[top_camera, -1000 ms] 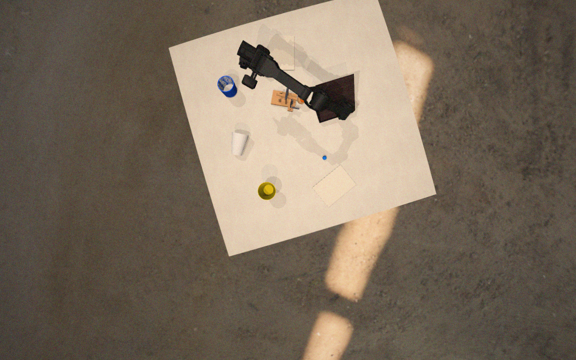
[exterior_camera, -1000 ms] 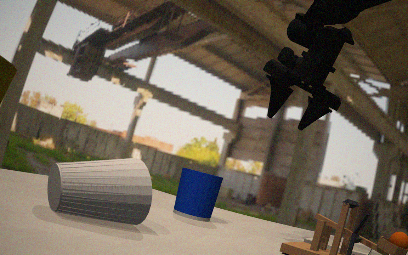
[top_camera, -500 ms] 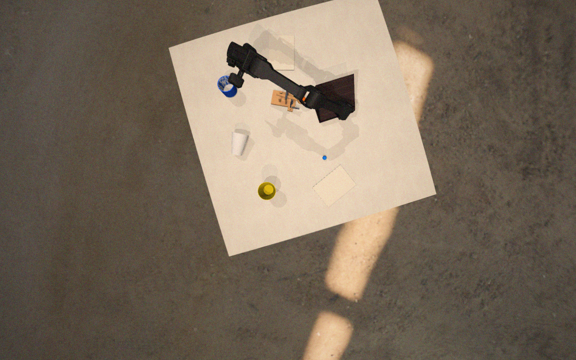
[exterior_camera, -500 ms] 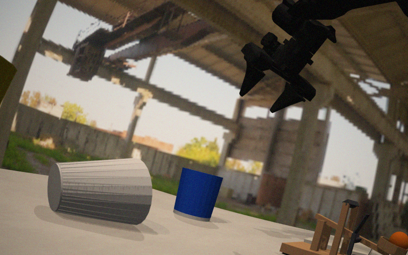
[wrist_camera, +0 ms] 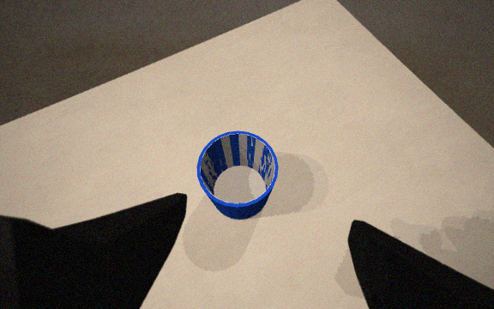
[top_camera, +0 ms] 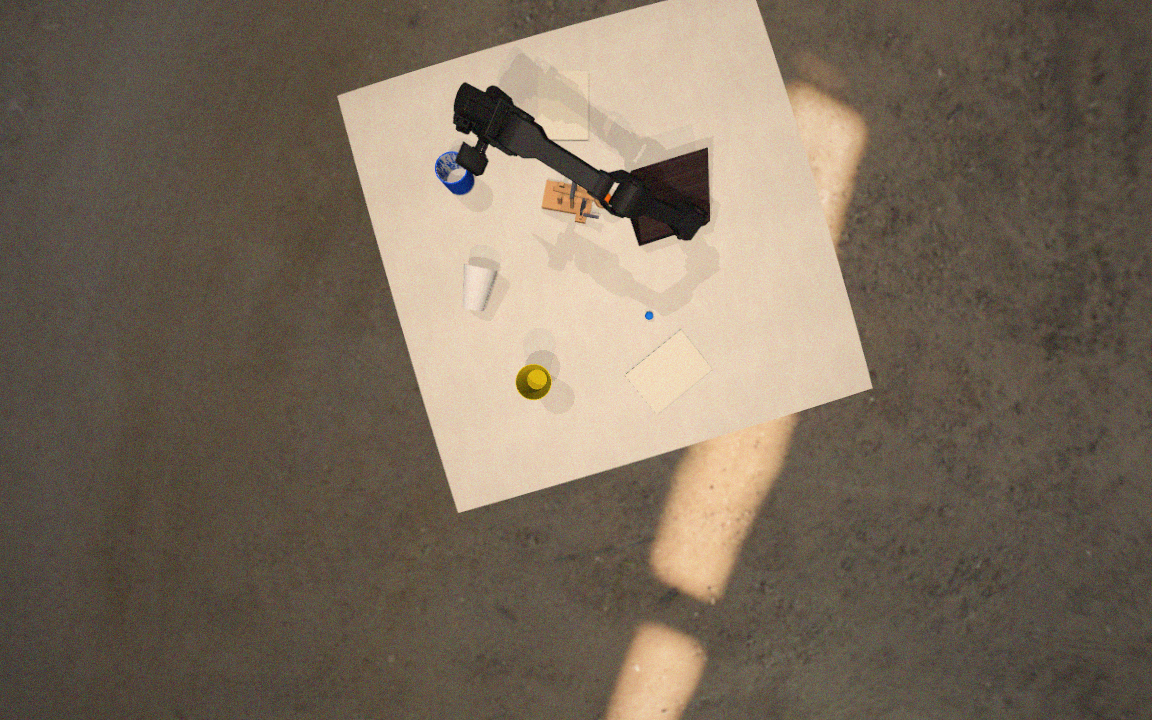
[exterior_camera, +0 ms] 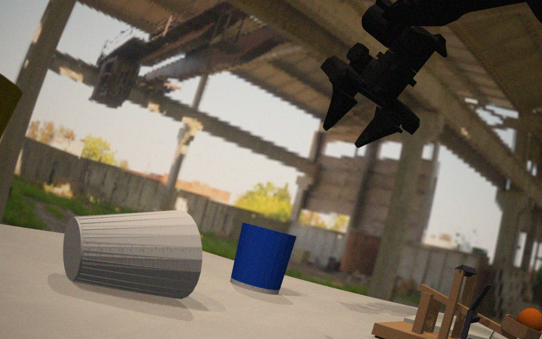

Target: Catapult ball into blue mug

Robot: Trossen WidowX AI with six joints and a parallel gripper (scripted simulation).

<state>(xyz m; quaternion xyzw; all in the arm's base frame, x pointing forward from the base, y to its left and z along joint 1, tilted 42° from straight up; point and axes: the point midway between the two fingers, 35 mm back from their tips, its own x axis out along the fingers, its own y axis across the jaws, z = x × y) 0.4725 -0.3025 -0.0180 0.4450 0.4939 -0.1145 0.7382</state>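
The orange ball lies 300 mm behind my gripper tip, 160 mm to the left of it and 200 mm below it. Round my gripper tip: wooden catapult: 230 mm behind, 150 mm to the left, 210 mm below; yellow cup: 20 mm ahead, 590 mm to the left, 230 mm below; blue mug: 80 mm ahead, 20 mm to the right, 240 mm below.
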